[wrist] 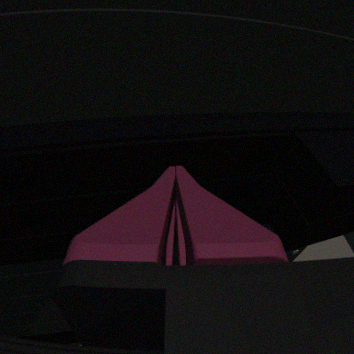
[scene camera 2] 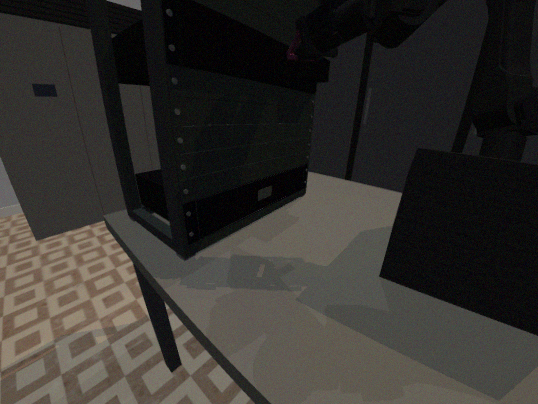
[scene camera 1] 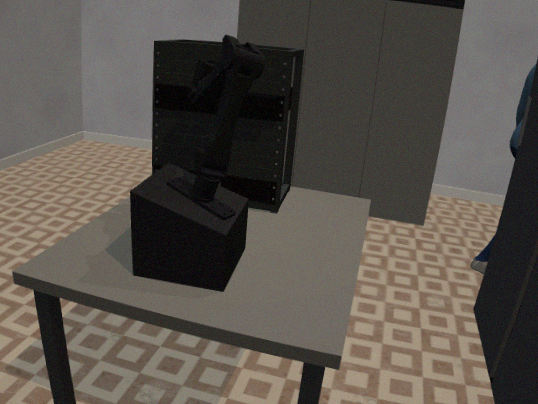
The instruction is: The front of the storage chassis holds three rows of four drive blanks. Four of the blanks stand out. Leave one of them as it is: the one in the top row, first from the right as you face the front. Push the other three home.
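There's a rack here, and you'd find it in scene camera 1, in scene camera 2 and in the wrist view (248, 104). On the rack, (scene camera 2: 211, 70) and (scene camera 1: 171, 109) are the same spot.
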